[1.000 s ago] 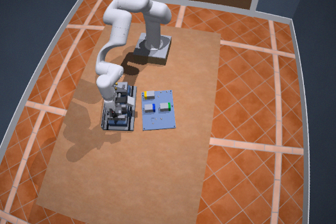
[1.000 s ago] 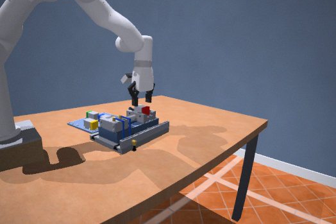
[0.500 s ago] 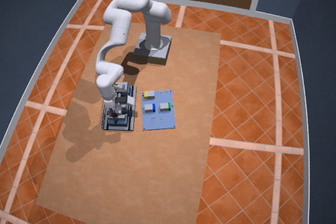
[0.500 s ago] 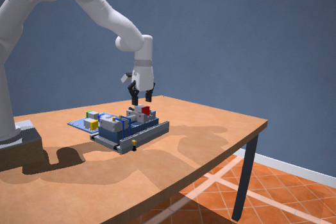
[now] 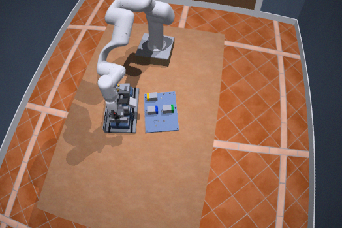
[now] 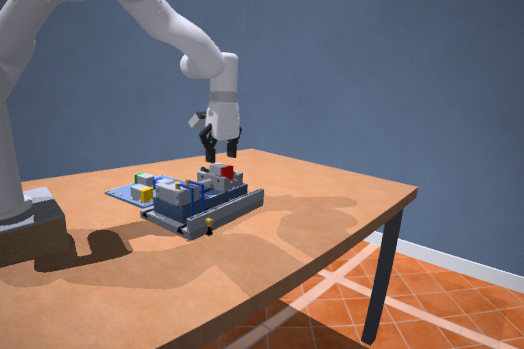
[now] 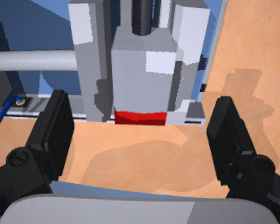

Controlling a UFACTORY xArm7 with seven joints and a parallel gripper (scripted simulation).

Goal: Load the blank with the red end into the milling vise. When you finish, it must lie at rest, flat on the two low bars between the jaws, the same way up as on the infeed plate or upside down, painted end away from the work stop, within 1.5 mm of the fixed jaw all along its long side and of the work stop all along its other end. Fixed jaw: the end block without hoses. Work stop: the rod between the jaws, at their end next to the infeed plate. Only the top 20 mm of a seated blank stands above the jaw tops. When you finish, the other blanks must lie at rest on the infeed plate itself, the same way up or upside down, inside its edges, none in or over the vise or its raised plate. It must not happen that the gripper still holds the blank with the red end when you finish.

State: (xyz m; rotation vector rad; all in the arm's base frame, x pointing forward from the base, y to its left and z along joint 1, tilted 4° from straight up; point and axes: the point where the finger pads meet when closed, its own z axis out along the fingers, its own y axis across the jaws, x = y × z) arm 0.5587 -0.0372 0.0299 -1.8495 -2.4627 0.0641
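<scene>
My hand is 40 mm above the red-ended blank. The rest, counted from my hand: hosed block 160 mm behind, 60 mm below, 50 mm to the right; work stop rod 50 mm below, 40 mm to the left, 10 mm behind; grey end block 60 mm below, 30 mm behind, 10 mm to the right.
</scene>
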